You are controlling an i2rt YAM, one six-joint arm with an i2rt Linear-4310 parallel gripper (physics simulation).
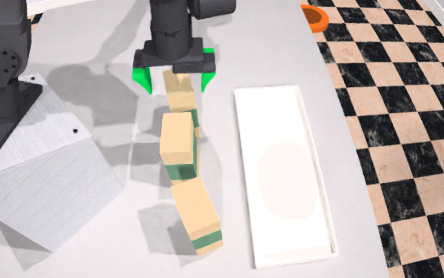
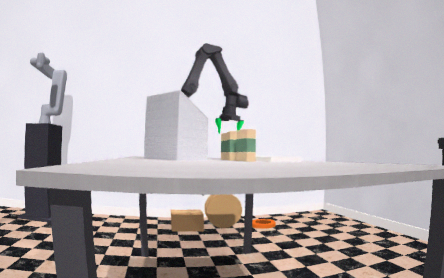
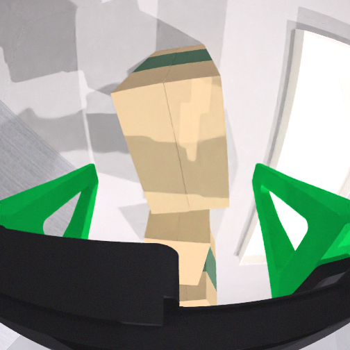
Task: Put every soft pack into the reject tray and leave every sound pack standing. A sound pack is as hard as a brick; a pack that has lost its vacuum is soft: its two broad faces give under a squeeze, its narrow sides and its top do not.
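Places are measured from the arm's base along level axes (x right, y down, z ahead), in millimetres.
Where they show: gripper, between the fingertips: (image 1: 176,90); arm's base, origin of its link: (image 1: 2,116) (image 2: 177,107).
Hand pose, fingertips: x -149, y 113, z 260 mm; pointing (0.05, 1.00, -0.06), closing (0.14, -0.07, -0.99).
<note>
Things, the pixels of their centre, and the offset from my fingertips.
- far pack, middle of its body: (image 1: 184,84) dx -19, dy +3, dz +12 mm
- middle pack, middle of its body: (image 1: 183,134) dx +96, dy +3, dz +27 mm
- white reject tray, middle of its body: (image 1: 281,165) (image 2: 269,158) dx +82, dy +122, dz +205 mm
Three tan packs with green bands stand in a row. The far pack (image 1: 181,95) (image 3: 172,135) is under my gripper, turned slightly, with a shadow across its top. The middle pack (image 1: 177,136) (image 3: 177,255) and the near pack (image 1: 196,207) (image 2: 246,145) stand apart from my fingers. Their broad faces partly hide one another. My gripper (image 1: 176,92) (image 2: 229,129) (image 3: 174,172) is wide open with nothing held, its green fingertips to either side of the far pack at about pack-top height. The white reject tray (image 1: 255,117) (image 2: 282,159) (image 3: 317,100) lies right of the row and holds no pack.
A large grey block (image 1: 55,195) (image 2: 162,127) stands left of the row. The table (image 1: 102,235) (image 2: 300,181) has its right edge beyond the tray. An orange ring (image 1: 323,21) (image 2: 263,227) lies on the floor. A round tan object (image 2: 223,211) and a box (image 2: 187,221) are under the table.
</note>
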